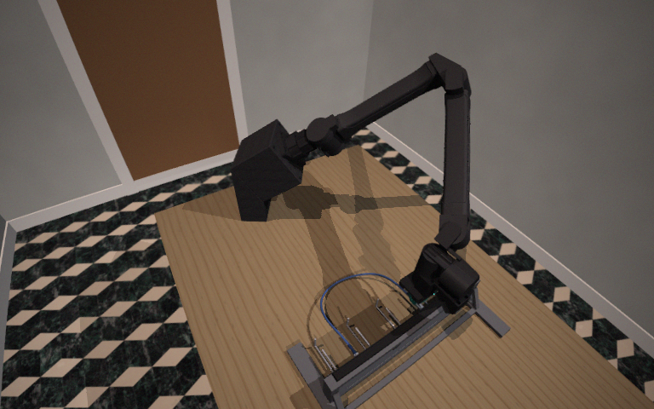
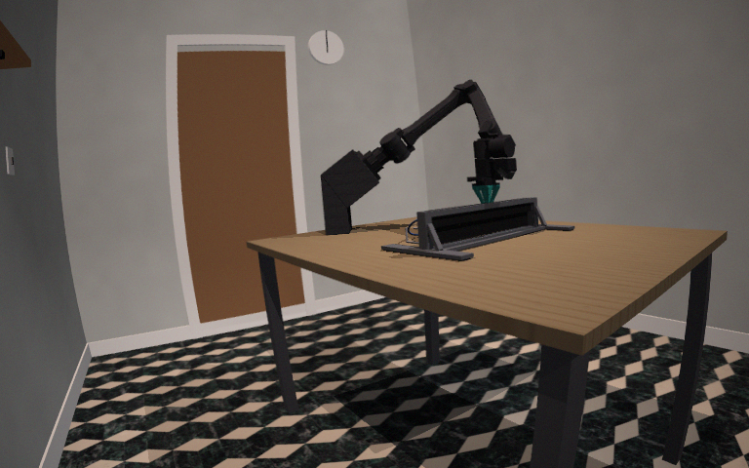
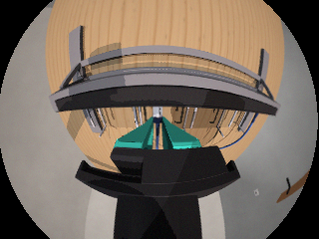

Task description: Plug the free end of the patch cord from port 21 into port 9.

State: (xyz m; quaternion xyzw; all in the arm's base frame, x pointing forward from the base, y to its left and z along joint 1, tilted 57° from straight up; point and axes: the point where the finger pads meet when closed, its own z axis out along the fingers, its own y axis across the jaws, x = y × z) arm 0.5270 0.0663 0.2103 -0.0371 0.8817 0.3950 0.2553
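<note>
The plug is 2 cm ahead of my hand and 1 cm to the left of it.
</note>
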